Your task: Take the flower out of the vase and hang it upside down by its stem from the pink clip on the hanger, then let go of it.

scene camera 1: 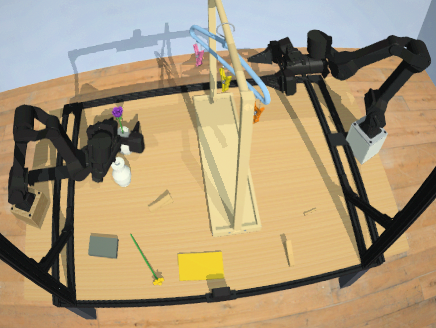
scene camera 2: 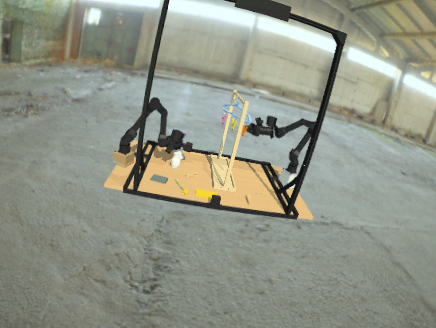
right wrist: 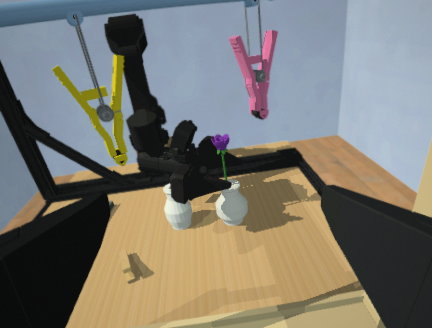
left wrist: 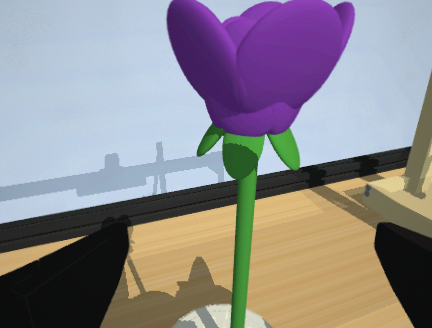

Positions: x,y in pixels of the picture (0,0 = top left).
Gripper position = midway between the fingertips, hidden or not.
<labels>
The left gripper (scene camera 1: 125,119) is open, with nothing in its grasp. Also in view: a purple flower (left wrist: 255,72). A yellow pad (scene camera 1: 199,266) rests on the table.
</labels>
